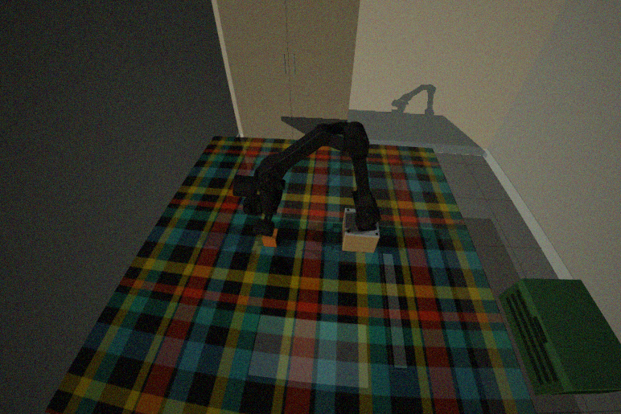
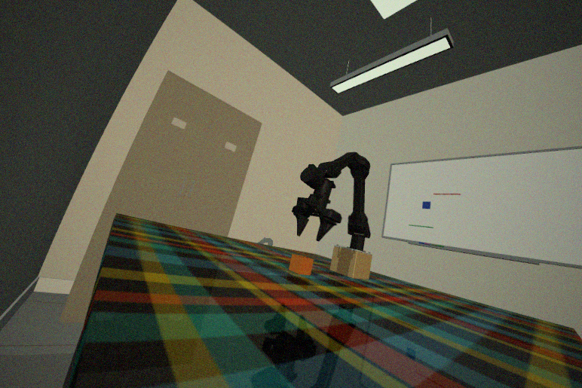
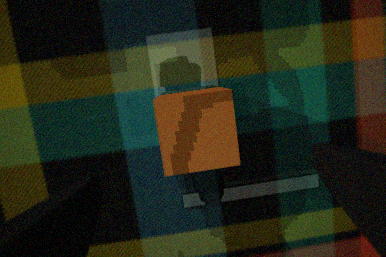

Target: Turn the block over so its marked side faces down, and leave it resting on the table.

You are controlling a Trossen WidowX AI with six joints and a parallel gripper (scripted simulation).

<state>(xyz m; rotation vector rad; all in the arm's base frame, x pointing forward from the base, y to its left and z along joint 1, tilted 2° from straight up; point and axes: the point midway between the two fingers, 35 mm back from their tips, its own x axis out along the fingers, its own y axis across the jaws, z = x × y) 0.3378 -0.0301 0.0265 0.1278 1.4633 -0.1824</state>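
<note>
Now: gripper tip 10 mm past the orange block and 80 mm above it.
</note>
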